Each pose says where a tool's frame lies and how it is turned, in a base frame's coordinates. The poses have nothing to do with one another.
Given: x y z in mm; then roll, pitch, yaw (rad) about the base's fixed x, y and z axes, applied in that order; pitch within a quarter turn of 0, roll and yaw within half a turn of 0.
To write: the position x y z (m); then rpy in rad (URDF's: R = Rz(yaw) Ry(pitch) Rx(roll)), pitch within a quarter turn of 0, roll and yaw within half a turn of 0. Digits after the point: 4 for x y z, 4 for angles.
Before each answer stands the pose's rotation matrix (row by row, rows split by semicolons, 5 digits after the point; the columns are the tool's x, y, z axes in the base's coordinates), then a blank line. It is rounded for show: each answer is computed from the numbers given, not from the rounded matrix.
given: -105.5 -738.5 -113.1 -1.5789 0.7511 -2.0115
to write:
-0.31180 0.28378 0.90678; -0.66110 0.62067 -0.42156; -0.68244 -0.73091 -0.00592

-0.1055 -0.7385 -0.1131 -1.5789 0.7511 -2.0115
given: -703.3 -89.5 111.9 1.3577 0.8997 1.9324
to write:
-0.21999 -0.46860 0.85558; 0.58163 0.64111 0.50069; -0.78314 0.60778 0.13151

-0.7033 -0.0895 0.1119 1.3577 0.8997 1.9324
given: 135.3 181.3 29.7 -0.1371 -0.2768 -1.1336
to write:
0.40728 0.91326 0.00920; -0.87146 0.38559 0.30312; 0.27328 -0.13147 0.95291

0.1353 0.1813 0.0297 -0.1371 -0.2768 -1.1336
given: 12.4 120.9 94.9 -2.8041 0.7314 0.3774
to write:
0.69186 0.14212 -0.70790; 0.27426 -0.95868 0.07558; -0.66791 -0.24643 -0.70226

0.0124 0.1209 0.0949 -2.8041 0.7314 0.3774
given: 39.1 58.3 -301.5 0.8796 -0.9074 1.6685
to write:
-0.06007 -0.57520 0.81580; 0.61286 -0.66636 -0.42470; 0.78791 0.47446 0.39255

0.0391 0.0583 -0.3015 0.8796 -0.9074 1.6685
